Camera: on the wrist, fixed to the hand. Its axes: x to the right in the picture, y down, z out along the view.
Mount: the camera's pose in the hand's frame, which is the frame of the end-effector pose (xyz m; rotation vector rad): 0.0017 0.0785 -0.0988 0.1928 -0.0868 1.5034
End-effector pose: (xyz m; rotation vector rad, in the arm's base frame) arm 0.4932 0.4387 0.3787 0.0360 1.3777 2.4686
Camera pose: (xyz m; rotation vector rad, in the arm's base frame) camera 0.4543 0.3193 0.3910 -0.9486 -1.0104 -1.7005
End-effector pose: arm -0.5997 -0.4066 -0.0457 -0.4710 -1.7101 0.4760
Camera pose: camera -0.4989 -0.3347 -0.0701 -1.5773 -1.0777 1.6975
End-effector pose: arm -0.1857 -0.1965 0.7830 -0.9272 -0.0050 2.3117
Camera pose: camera -0.1693 -0.2799 0.6898 0.5074 -0.7907 -2.2679
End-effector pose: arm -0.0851 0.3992 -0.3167 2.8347 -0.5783 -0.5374
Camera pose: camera -0.0720 0.3393 -0.2064 1.6619 -2.4029 -0.2499
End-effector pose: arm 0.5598 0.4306 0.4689 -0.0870 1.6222 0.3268
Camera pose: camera 0.4446 0.4799 0.4839 1.3226 1.3412 1.2630
